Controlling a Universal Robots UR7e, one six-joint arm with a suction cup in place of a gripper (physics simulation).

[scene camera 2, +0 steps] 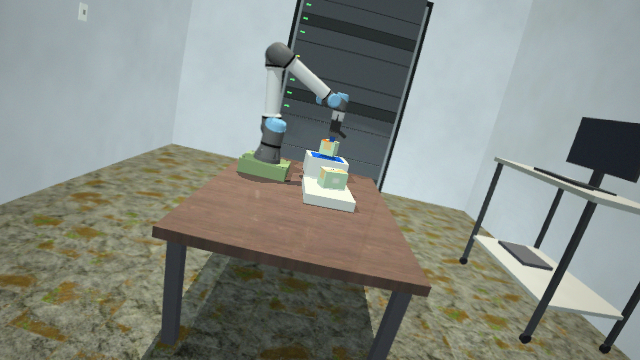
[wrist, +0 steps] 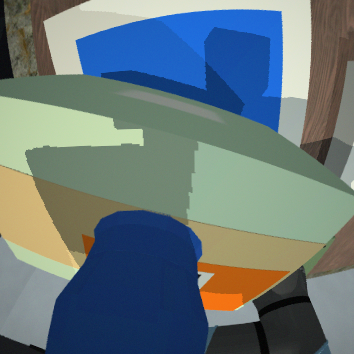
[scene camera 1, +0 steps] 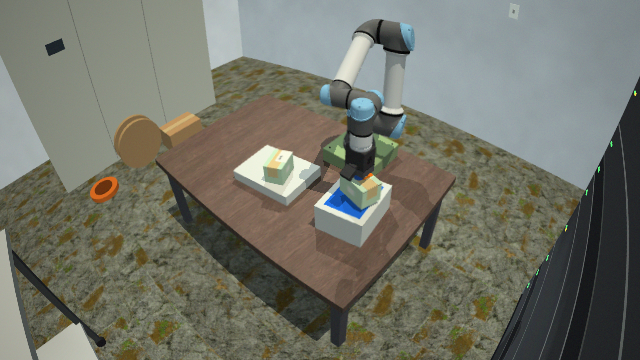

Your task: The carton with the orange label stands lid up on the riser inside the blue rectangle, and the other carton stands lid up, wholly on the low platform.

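The orange-label carton (scene camera 1: 369,194) (scene camera 2: 328,148) (wrist: 240,190) hangs roughly upright, label side up, on my blue suction cup (scene camera 1: 358,177) (scene camera 2: 332,139) (wrist: 145,240), which is pressed on its top. It is over the blue rectangle (scene camera 1: 345,206) (scene camera 2: 320,157) (wrist: 240,22) on the white riser (scene camera 1: 340,227) (scene camera 2: 311,167) (wrist: 295,50), very low. I cannot tell whether its base touches; its shadow lies on the blue. The other carton (scene camera 1: 279,170) (scene camera 2: 333,179), with tape and a white label on top, stands upright, wholly on the low platform (scene camera 1: 250,167) (scene camera 2: 325,200).
The riser and platform stand apart on the brown table (scene camera 1: 225,135) (scene camera 2: 250,225). The arm's green base (scene camera 1: 335,155) (scene camera 2: 262,169) is beside them. A server rack (scene camera 2: 360,60) stands behind the table, and a wheeled desk (scene camera 2: 555,295) stands at the right in scene view two.
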